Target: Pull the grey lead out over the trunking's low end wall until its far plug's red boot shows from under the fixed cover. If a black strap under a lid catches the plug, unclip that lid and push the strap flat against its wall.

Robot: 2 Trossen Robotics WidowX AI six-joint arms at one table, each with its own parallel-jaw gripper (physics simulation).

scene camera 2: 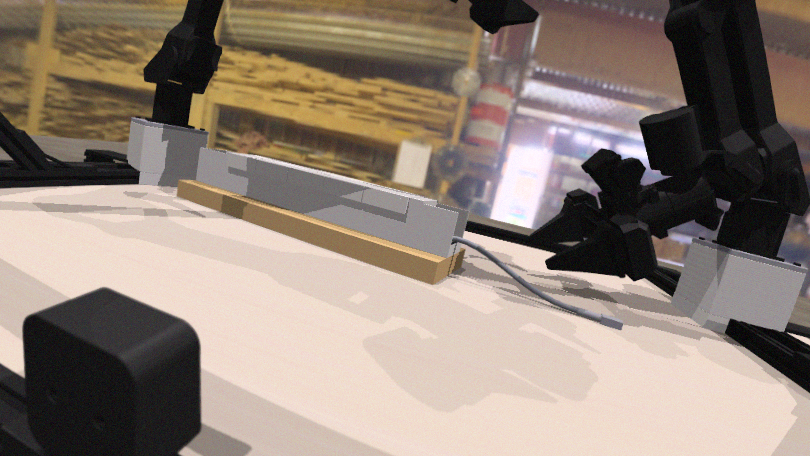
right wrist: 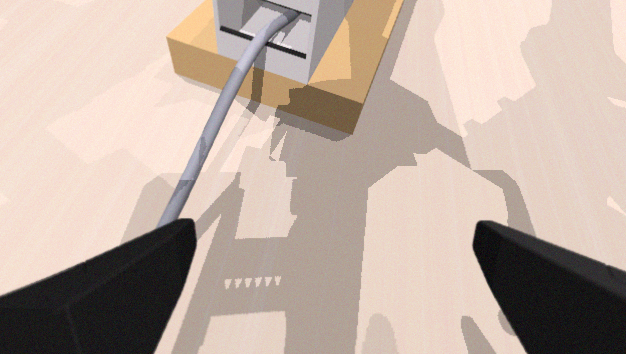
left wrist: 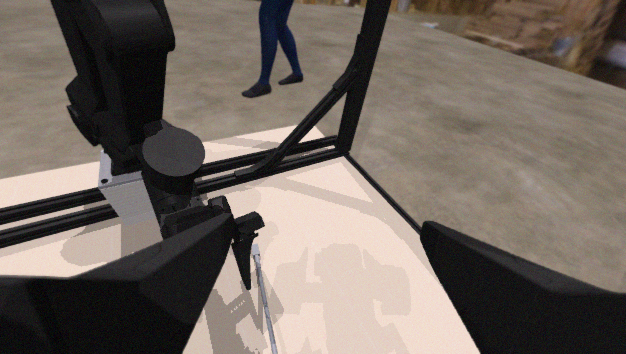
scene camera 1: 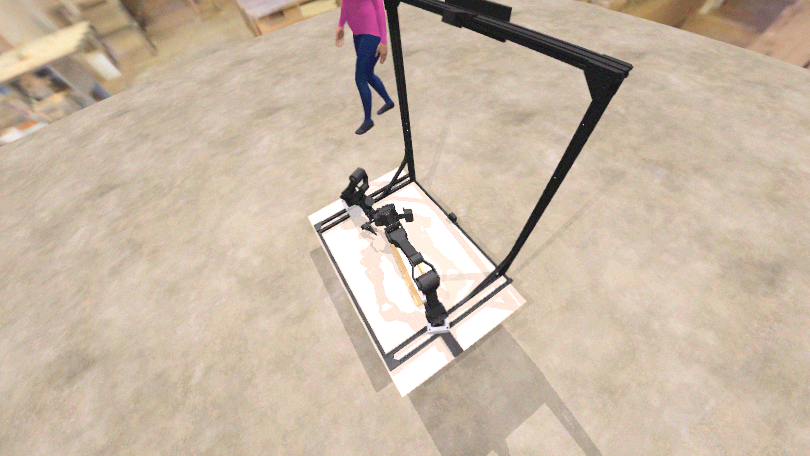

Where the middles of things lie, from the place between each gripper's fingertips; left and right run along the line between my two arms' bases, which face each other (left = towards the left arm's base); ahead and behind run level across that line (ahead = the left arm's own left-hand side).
Scene:
The trunking (scene camera 2: 418, 244) is 70 mm ahead of my left hand, 200 mm to the left of it and 260 mm below it.
The trunking lies 290 mm to the left of my right hand and 10 mm below it.

